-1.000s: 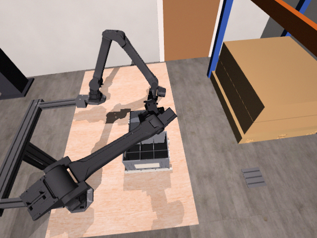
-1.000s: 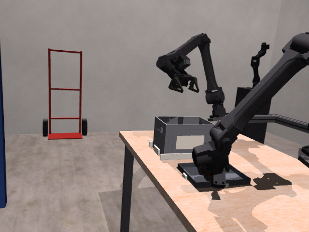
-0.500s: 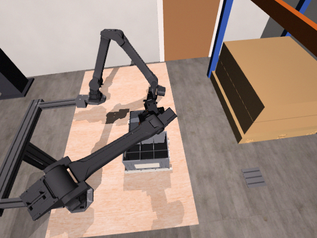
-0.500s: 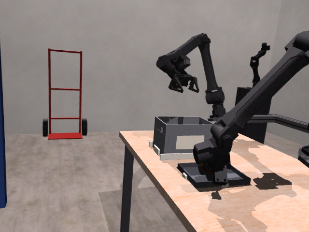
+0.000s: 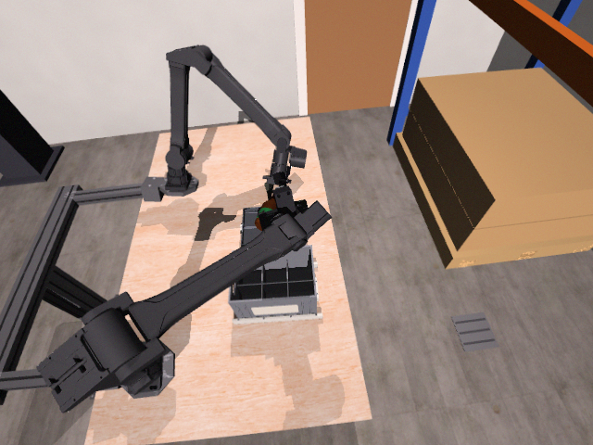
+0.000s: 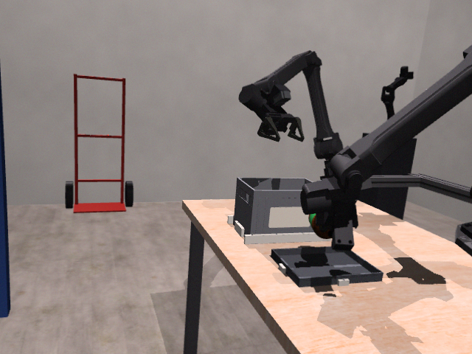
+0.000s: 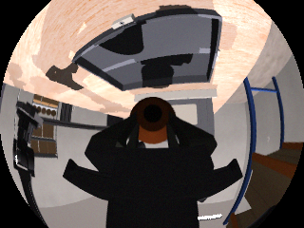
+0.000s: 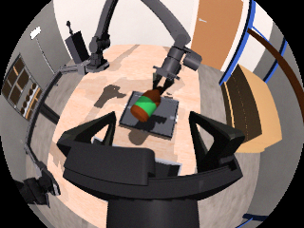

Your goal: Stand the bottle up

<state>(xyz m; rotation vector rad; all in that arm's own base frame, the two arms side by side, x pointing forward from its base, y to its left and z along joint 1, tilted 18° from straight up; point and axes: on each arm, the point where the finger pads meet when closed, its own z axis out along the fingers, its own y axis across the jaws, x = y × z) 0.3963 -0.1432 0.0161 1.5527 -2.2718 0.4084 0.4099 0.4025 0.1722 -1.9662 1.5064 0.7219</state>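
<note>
My left gripper is now 50 mm to the left of the brown bottle and 20 mm past it. Also, from my left hand: tray (120 mm below, 30 mm to the right, 20 mm behind); then grey divided crate (340 mm to the right, 50 mm below, 20 mm behind).
</note>
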